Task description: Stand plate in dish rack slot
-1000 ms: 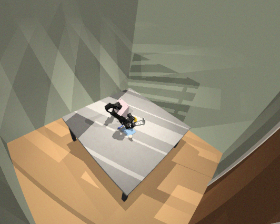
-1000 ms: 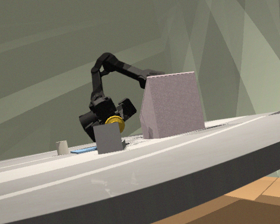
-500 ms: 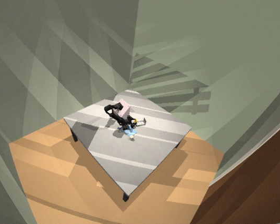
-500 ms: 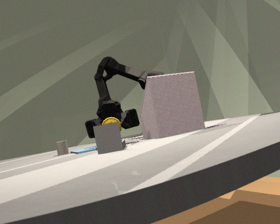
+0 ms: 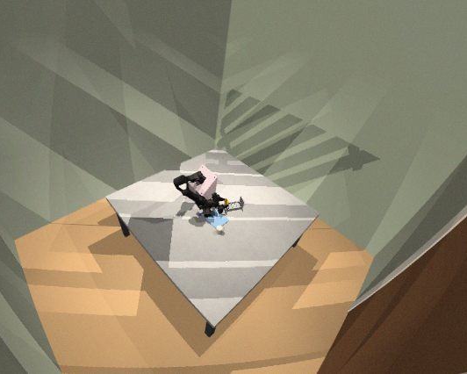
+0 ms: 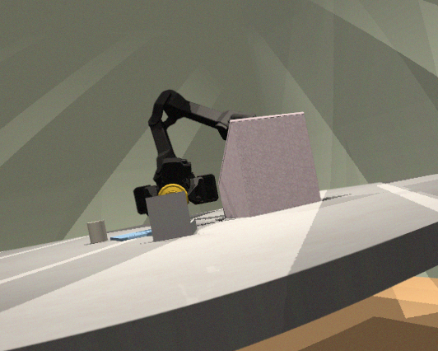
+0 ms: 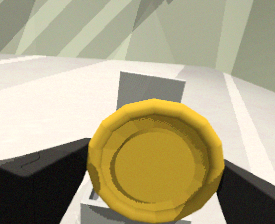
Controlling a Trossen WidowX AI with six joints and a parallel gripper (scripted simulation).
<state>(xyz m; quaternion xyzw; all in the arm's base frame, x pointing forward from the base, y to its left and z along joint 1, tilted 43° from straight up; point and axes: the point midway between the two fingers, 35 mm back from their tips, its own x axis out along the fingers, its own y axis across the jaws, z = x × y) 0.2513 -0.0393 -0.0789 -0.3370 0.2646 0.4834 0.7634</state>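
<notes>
Right now my gripper tip is 6 cm to the right of the wire dish rack, 4 cm above it and 2 cm short of it. Round my gripper tip: yellow plate 1 cm to the right; then beige cylinder 21 cm to the right, 14 cm ahead, 4 cm below; then blue mat 14 cm to the right, 6 cm below, 4 cm ahead.
</notes>
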